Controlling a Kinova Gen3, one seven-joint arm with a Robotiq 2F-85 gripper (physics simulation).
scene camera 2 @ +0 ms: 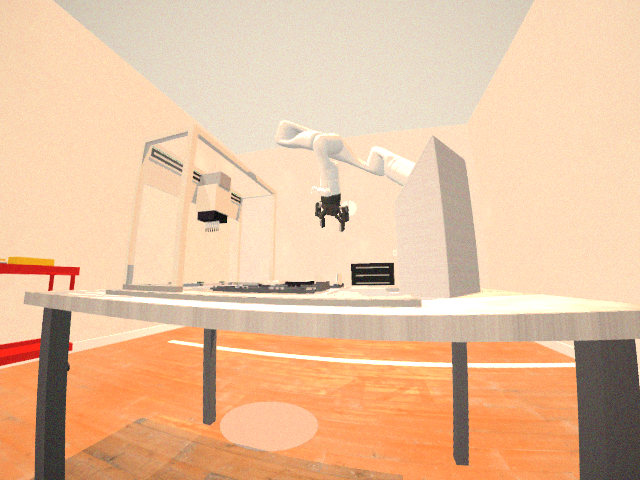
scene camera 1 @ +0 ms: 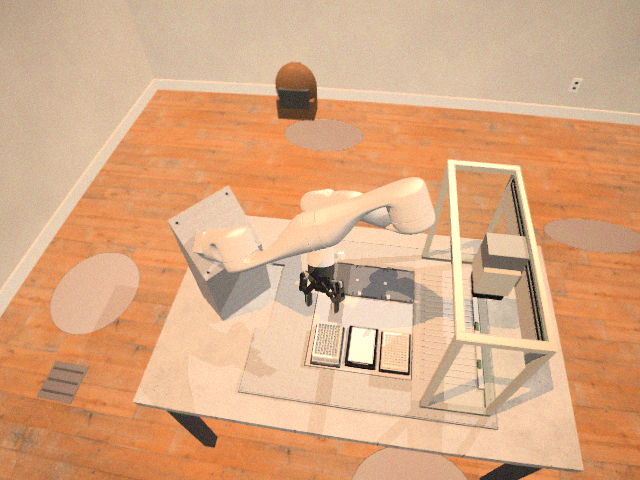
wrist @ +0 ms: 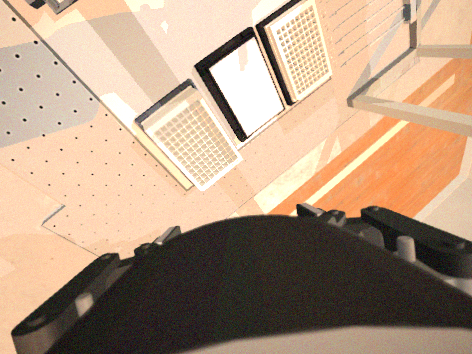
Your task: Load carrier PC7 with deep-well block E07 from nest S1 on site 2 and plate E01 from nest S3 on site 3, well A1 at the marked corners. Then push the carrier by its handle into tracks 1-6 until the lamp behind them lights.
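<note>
My gripper is open and empty, high above the deck. Its fingers show at the lower edge of the wrist view. Three plates stand side by side at the deck's front: a white gridded block at left, a plain bright white plate in a black nest, and a cream gridded plate at right. Their labels are unreadable. The dark blue carrier lies flat behind them, partly in shadow, with small white marks. The thin parallel tracks run right of it. No lit lamp can be made out.
A pale gantry frame stands over the deck's right part. A boxy head with tips hangs inside it. A tall grey slanted block stands at the left of the table.
</note>
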